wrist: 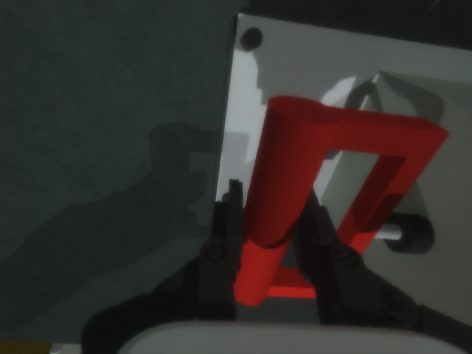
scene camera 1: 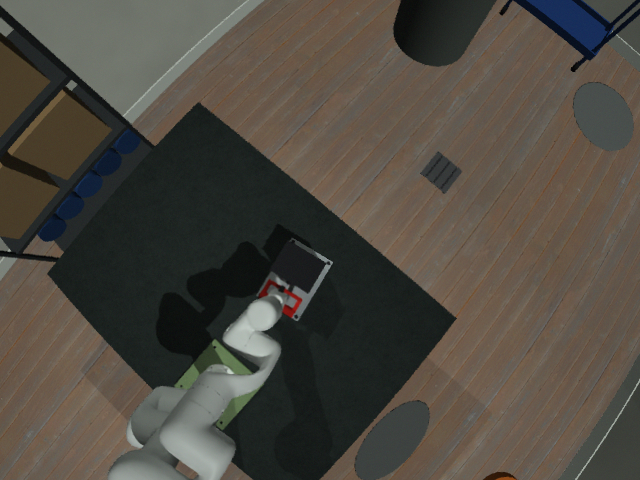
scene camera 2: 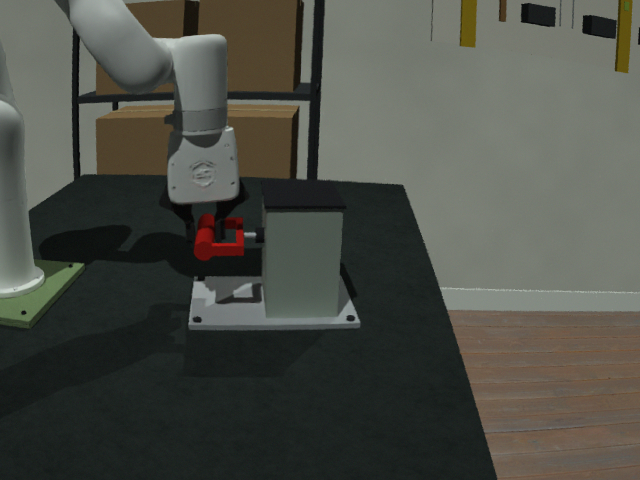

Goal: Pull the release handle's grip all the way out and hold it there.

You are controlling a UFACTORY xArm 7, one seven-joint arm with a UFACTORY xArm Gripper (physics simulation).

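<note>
The release handle's red grip (scene camera 1: 290,311) (scene camera 2: 204,235) (wrist: 287,160) is a thick bar on a rectangular red frame. A short metal rod (scene camera 2: 249,235) (wrist: 389,231) joins the frame to a black collar on the pale green housing (scene camera 2: 302,258) (wrist: 450,275). My gripper (scene camera 2: 205,237) (wrist: 266,200) points down and is shut on the grip. One black finger is on the bar's outer side, the other passes inside the frame between bar and housing. In scene camera 1 the arm hides the fingers.
The housing with its black lid (scene camera 1: 299,266) (scene camera 2: 303,195) stands on a grey base plate (scene camera 1: 311,291) (scene camera 2: 227,315) (wrist: 300,55) on the dark surface (scene camera 1: 387,310) (scene camera 2: 310,423). The arm stands on a green plate (scene camera 2: 56,279). A shelf rack (scene camera 2: 315,103) with cardboard boxes is behind.
</note>
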